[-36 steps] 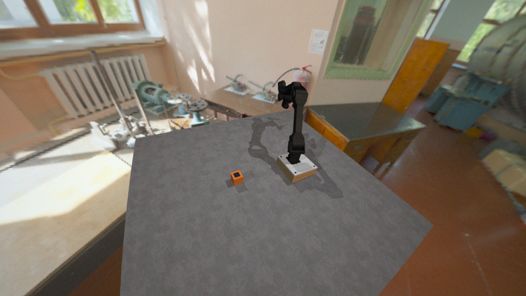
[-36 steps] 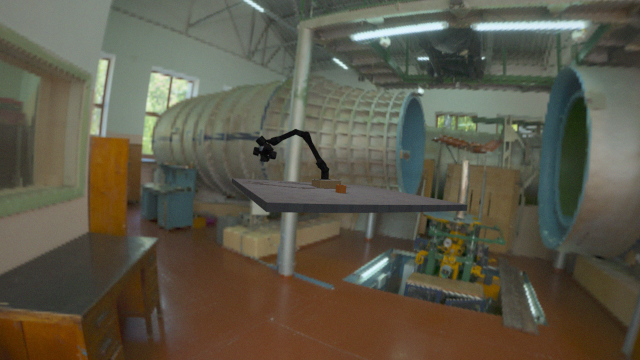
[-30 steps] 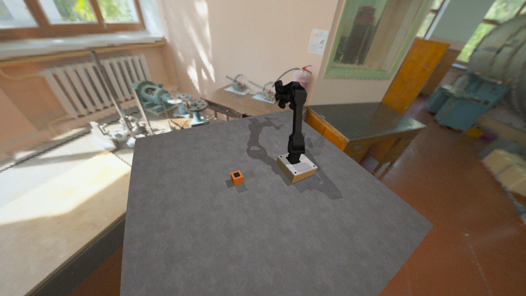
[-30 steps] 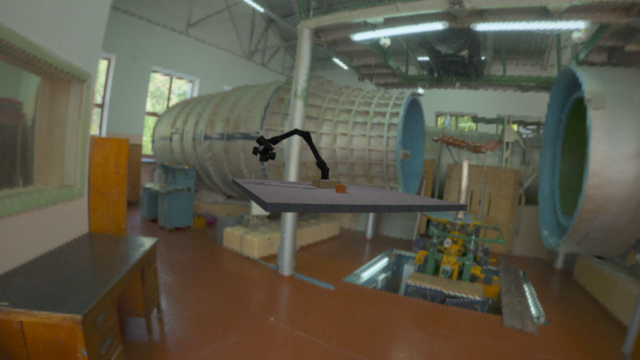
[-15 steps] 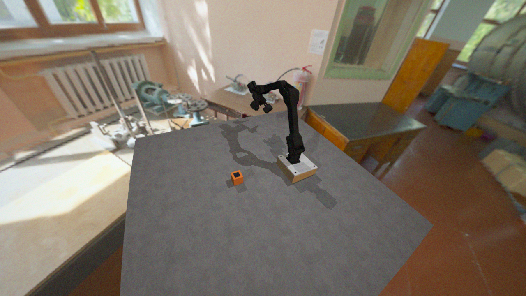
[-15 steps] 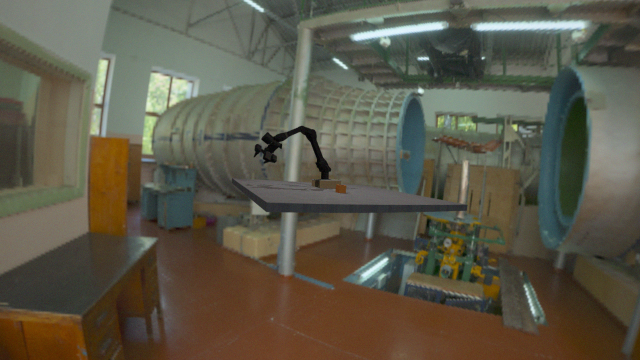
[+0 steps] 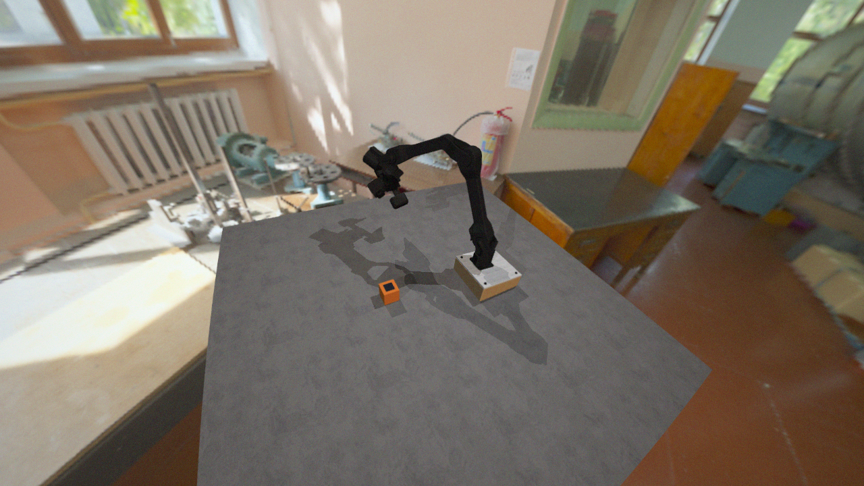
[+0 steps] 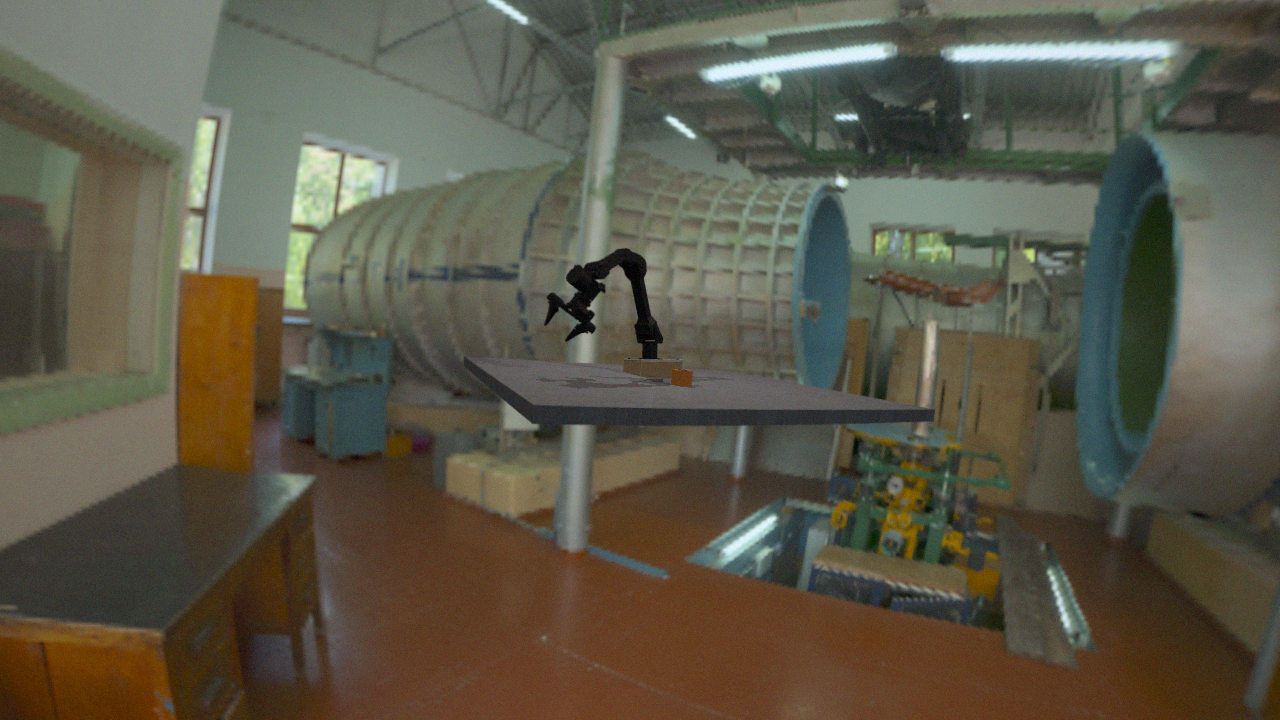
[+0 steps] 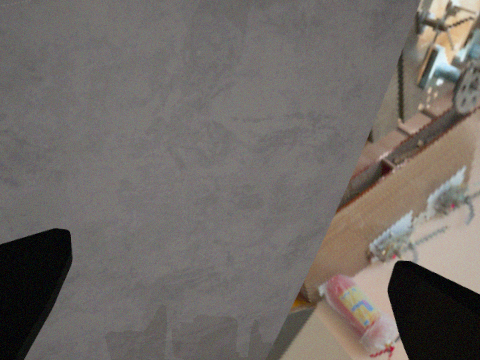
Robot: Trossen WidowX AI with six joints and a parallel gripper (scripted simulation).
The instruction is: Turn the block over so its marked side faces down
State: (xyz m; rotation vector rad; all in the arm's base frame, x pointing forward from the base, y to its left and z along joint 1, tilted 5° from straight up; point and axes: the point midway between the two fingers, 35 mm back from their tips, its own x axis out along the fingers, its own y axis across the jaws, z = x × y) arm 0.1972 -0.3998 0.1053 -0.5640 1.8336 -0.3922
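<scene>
The block lies 40 cm to the left of my gripper tip, 15 cm ahead of it and 10 cm below it.
</scene>
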